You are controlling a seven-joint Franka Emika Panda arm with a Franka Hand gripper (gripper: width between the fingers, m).
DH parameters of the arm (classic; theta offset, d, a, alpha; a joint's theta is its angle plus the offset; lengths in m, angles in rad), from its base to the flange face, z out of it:
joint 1: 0 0.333 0 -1.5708
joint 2: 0 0 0 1.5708
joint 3: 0 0.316 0.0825 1.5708
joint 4: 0 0 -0.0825 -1.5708
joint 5: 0 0.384 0 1.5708
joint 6: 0 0 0.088 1.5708
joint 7: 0 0.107 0 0
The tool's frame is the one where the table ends.
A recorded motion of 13 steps. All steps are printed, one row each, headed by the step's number.
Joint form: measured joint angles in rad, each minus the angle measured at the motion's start. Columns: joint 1, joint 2, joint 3, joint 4, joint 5, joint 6, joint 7.
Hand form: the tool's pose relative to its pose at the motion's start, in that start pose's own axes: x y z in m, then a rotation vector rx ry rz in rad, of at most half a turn. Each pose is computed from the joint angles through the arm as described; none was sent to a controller.
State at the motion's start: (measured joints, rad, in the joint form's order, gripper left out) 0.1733 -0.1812 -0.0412 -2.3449 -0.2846 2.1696 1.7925
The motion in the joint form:
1: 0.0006 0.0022 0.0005 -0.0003 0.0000 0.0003 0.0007
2: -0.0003 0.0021 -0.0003 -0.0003 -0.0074 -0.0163 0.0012
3: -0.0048 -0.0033 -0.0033 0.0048 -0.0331 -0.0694 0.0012
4: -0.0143 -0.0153 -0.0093 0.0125 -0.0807 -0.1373 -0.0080
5: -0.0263 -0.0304 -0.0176 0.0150 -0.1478 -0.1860 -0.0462
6: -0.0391 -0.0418 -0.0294 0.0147 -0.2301 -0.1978 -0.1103
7: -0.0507 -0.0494 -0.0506 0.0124 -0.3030 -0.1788 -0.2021
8: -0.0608 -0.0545 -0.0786 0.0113 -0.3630 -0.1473 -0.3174
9: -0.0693 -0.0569 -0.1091 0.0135 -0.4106 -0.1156 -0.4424
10: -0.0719 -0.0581 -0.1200 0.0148 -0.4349 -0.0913 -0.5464
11: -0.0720 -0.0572 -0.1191 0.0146 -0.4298 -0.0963 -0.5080
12: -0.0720 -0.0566 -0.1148 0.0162 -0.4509 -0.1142 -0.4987
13: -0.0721 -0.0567 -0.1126 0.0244 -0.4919 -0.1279 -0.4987
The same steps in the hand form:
1: -0.0008 -0.0001 0.0010 -0.0019 0.0002 -0.0009
2: 0.0007 0.0016 0.0026 -0.0170 0.0098 -0.0029
3: 0.0077 0.0059 0.0031 -0.0557 0.0415 -0.0067
4: 0.0214 0.0114 0.0012 -0.0987 0.0936 -0.0188
5: 0.0381 0.0165 -0.0014 -0.1265 0.1565 -0.0626
6: 0.0558 0.0181 -0.0037 -0.1301 0.2230 -0.1373
7: 0.0746 0.0174 -0.0048 -0.1222 0.2725 -0.2327
8: 0.0941 0.0161 -0.0053 -0.1153 0.3075 -0.3438
9: 0.1131 0.0149 -0.0057 -0.1151 0.3330 -0.4588
10: 0.1195 0.0131 -0.0073 -0.1137 0.3470 -0.5647
11: 0.1190 0.0136 -0.0064 -0.1120 0.3440 -0.5245
12: 0.1192 0.0144 -0.0065 -0.1282 0.3643 -0.5257
13: 0.1222 0.0131 -0.0103 -0.1383 0.4037 -0.5408

